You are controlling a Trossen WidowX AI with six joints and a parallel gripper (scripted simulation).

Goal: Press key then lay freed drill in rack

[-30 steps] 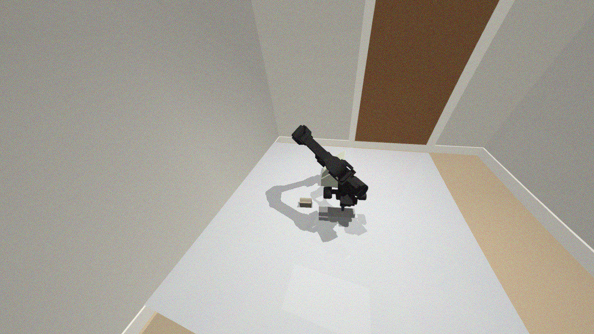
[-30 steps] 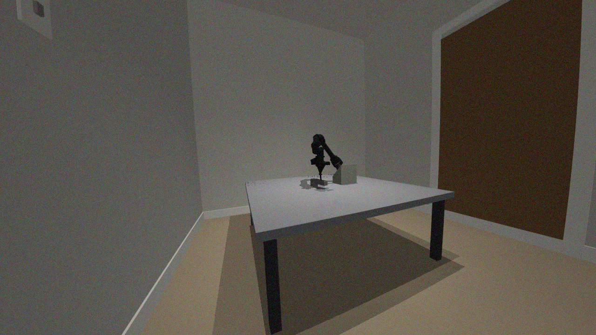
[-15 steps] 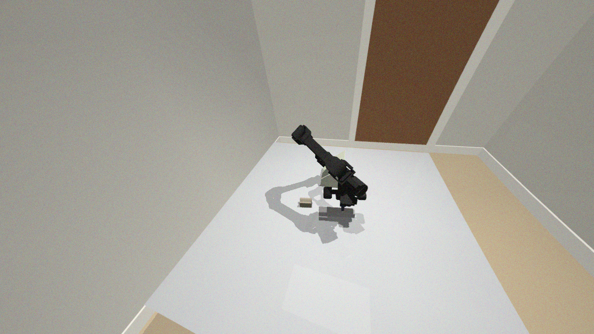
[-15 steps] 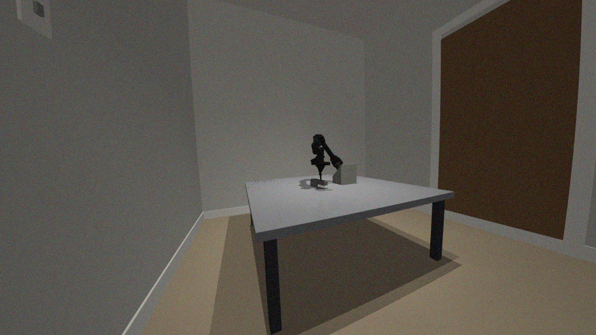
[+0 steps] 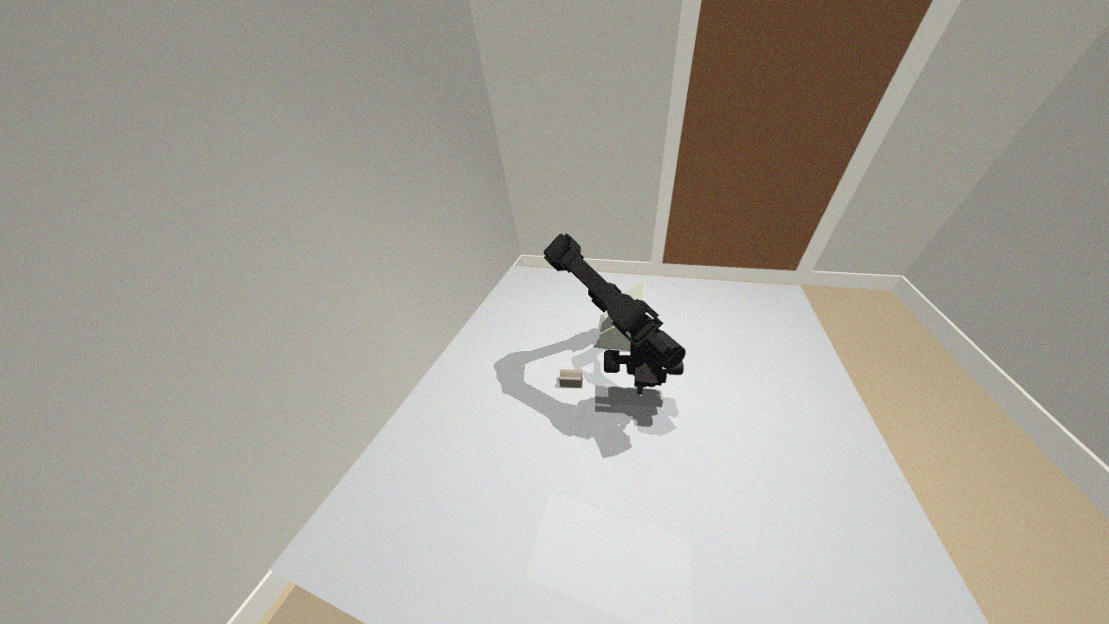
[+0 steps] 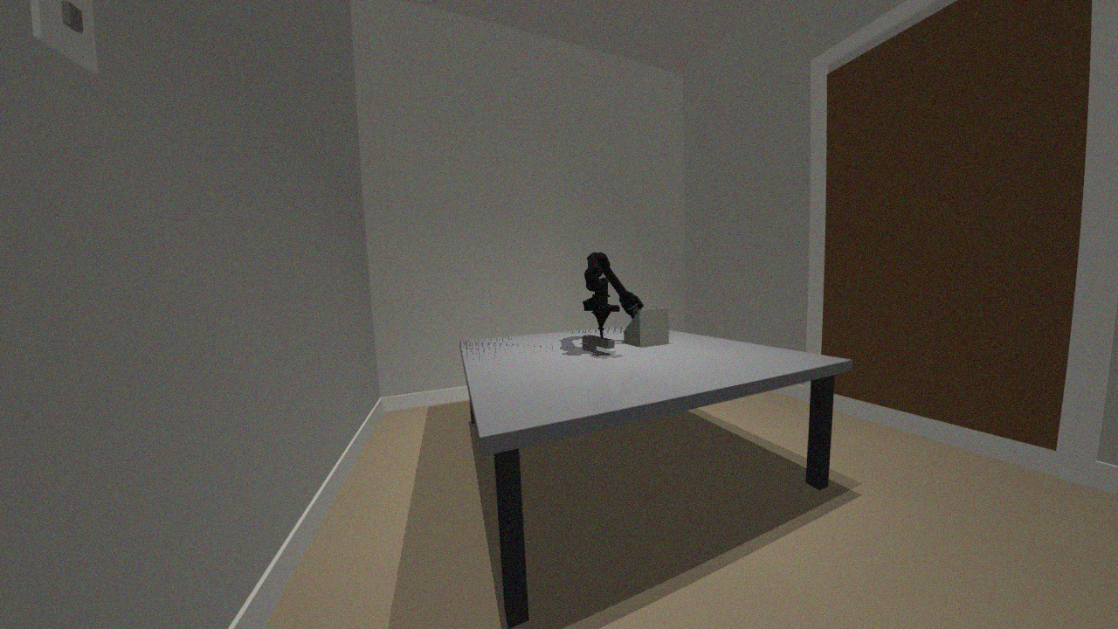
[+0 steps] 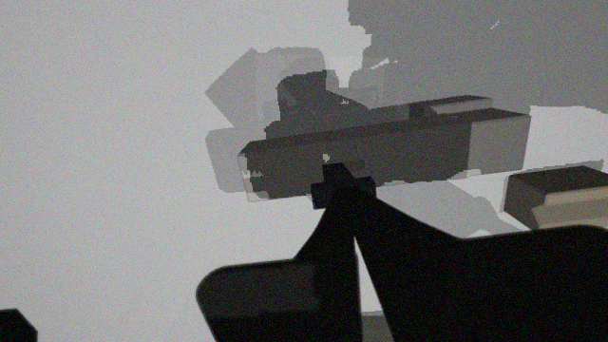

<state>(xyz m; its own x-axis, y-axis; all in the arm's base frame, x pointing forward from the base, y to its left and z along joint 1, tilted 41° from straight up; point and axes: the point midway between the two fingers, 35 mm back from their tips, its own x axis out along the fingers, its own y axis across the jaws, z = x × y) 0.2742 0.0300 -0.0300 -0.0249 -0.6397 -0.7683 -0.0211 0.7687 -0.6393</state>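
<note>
The dark key is 30 mm below my gripper tip. From my gripper tip the other things lie so: rack 70 mm behind, 200 mm to the right, 90 mm below; then drill 50 mm to the right, 70 mm below.
</note>
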